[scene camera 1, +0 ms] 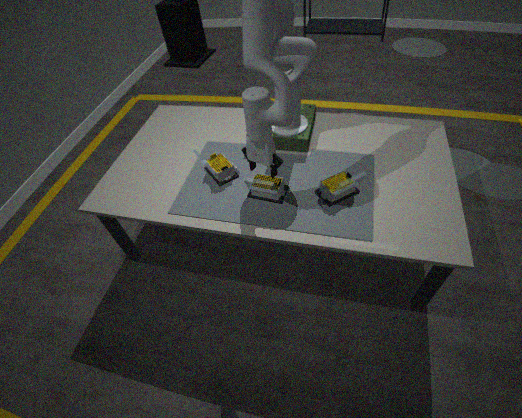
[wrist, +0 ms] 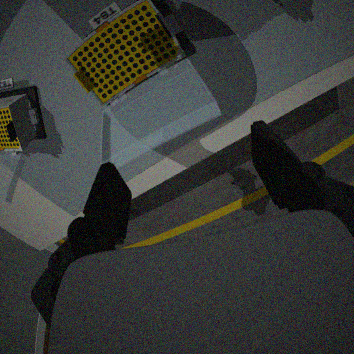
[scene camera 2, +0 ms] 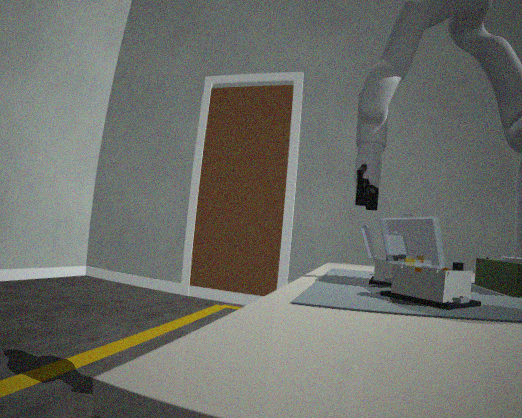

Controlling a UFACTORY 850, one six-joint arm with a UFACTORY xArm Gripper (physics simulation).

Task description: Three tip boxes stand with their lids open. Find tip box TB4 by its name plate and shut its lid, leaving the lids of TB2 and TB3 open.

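Note:
Tip box TB4 stands in the middle of the three; its name plate reads TB4 in the wrist view. Its clear lid stands open on the side toward the table's front edge. A left tip box and a right tip box also have open lids; their plates cannot be read. My gripper is open and empty, above the boxes. In the wrist view TB4's lid shows partly between and beyond the fingertips.
The boxes stand on a blue-grey mat on the white table. The arm's green base block is at the back of the table. A black stand is on the floor behind.

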